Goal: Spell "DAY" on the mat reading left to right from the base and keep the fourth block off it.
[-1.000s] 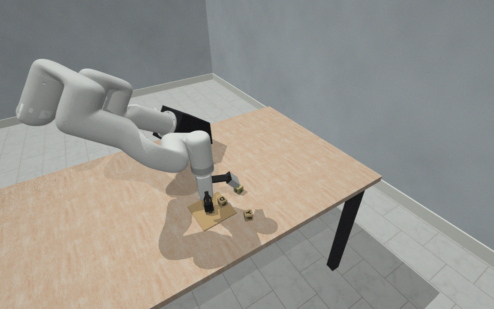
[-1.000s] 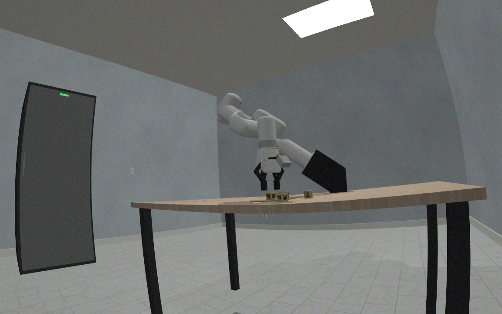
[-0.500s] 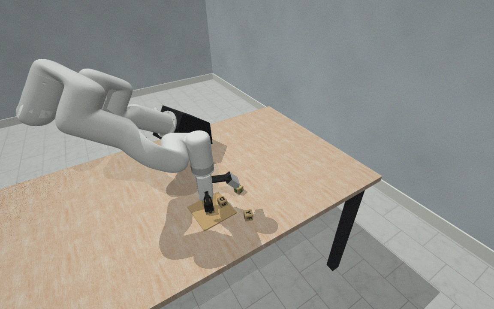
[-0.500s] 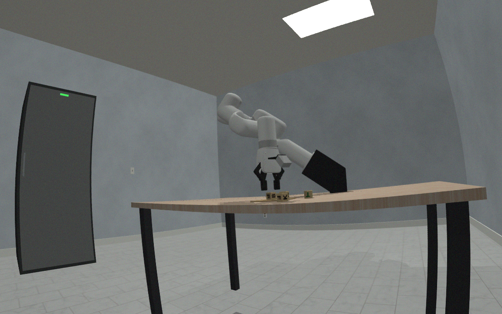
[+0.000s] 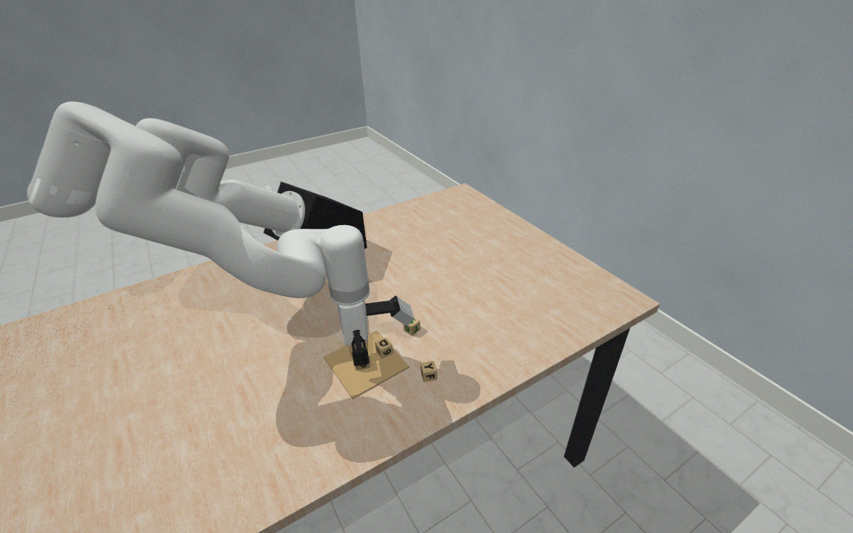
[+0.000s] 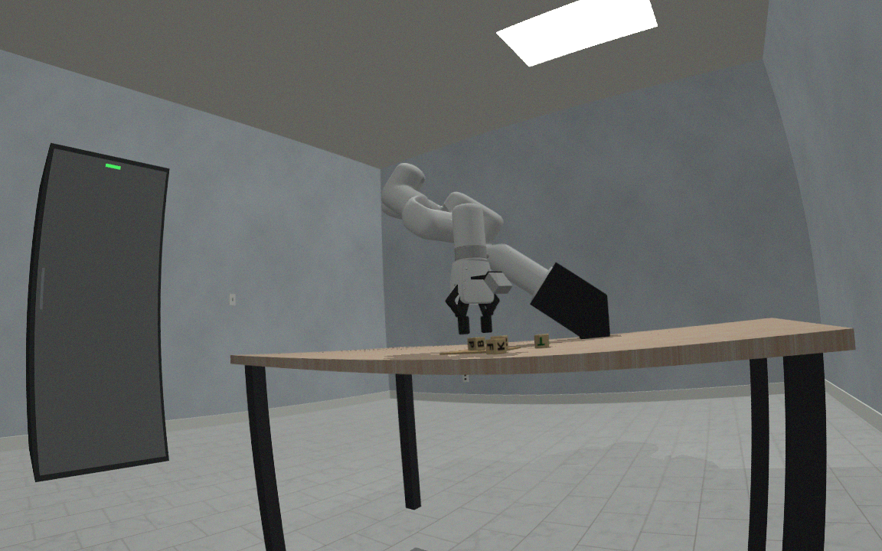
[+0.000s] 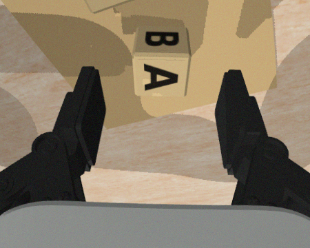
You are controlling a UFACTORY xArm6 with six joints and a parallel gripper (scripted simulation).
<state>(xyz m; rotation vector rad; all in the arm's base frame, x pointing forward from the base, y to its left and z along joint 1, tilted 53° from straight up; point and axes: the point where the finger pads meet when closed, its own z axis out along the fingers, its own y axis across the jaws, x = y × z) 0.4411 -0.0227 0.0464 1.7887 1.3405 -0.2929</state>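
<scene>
Now: the mat 6 cm below my hand and 1 cm to the left of it. Also, from my hand: D block 6 cm to the left, 4 cm below.
</scene>
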